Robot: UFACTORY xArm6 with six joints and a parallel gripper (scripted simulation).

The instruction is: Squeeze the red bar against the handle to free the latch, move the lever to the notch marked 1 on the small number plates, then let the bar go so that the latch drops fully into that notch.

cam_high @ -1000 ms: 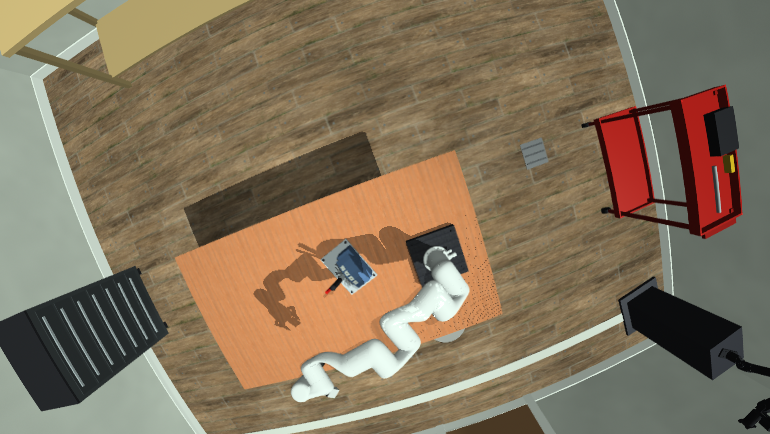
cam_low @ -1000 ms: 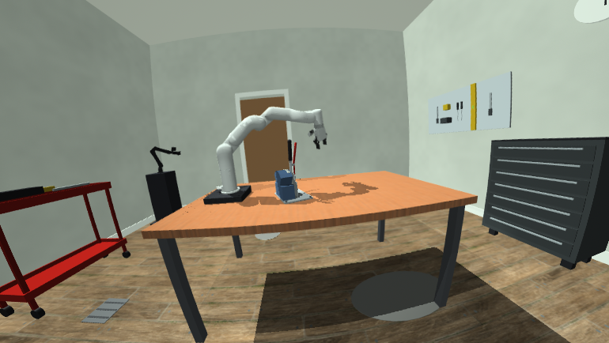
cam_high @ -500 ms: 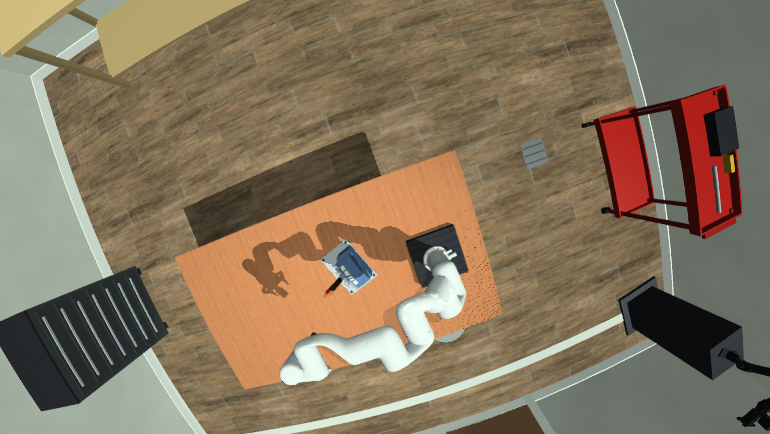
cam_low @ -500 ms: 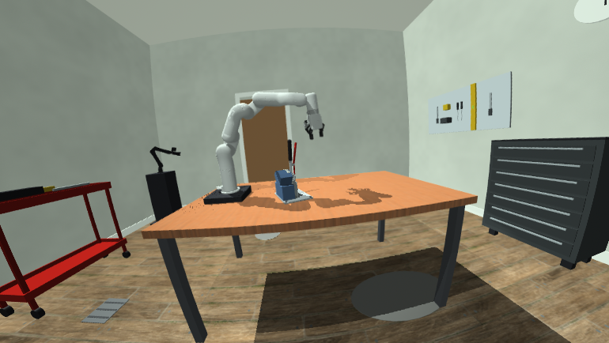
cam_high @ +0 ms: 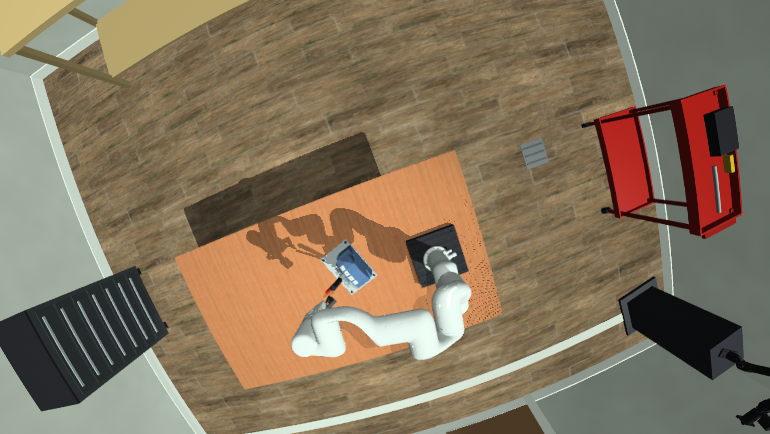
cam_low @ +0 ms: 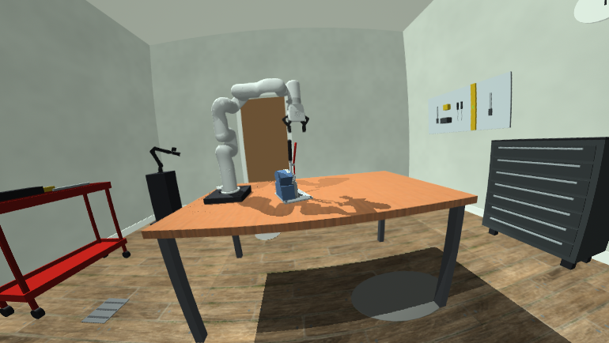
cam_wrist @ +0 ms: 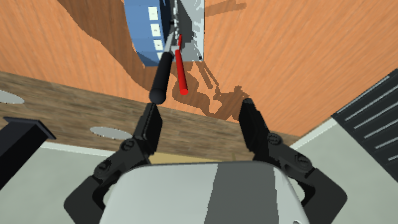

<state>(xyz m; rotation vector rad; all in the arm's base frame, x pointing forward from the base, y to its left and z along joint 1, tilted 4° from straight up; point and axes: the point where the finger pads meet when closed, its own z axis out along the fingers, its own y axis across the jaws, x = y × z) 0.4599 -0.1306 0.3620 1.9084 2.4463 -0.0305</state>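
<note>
Now: the red bar 20 cm below my hand, 4 cm behind it and 1 cm to the right of it.
</note>
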